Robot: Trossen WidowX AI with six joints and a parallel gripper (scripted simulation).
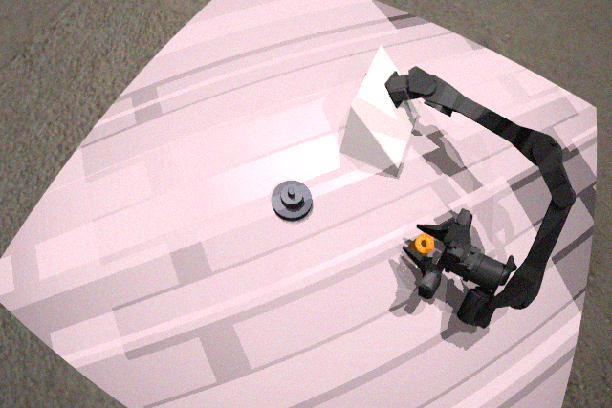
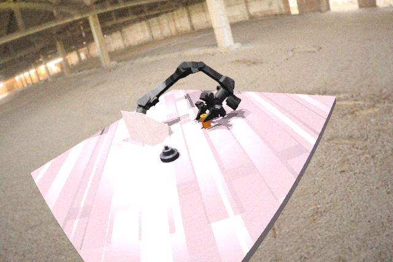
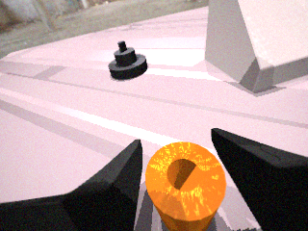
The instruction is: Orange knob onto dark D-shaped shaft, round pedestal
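Right now the orange knob is 30 mm to the left of my gripper tip and 20 mm below it. From my gripper tip the other things lie so: pedestal with D-shaped shaft: 50 mm ahead, 250 mm to the right, 20 mm below.
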